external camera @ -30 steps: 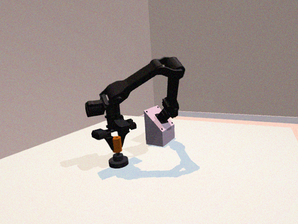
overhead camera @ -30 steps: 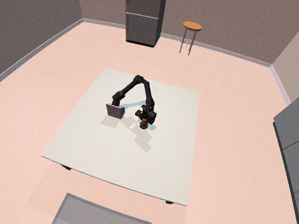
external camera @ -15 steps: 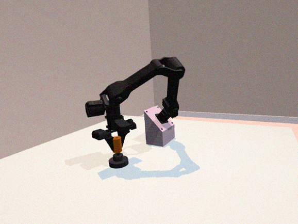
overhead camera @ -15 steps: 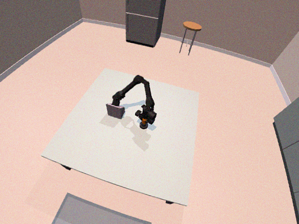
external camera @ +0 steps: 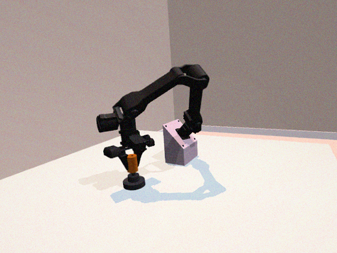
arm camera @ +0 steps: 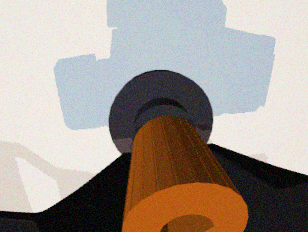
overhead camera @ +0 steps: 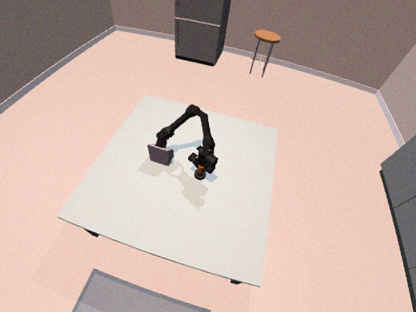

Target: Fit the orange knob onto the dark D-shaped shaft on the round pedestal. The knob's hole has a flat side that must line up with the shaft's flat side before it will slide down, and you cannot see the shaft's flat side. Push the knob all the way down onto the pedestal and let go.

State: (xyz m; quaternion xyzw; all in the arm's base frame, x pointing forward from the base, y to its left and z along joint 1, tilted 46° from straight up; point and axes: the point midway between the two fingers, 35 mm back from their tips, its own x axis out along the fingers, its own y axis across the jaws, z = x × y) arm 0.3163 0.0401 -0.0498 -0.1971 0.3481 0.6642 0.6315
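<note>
Right now my gripper tip is 2 cm below the orange knob. From my gripper tip the other things lie so: dark round pedestal: 4 cm below.
</note>
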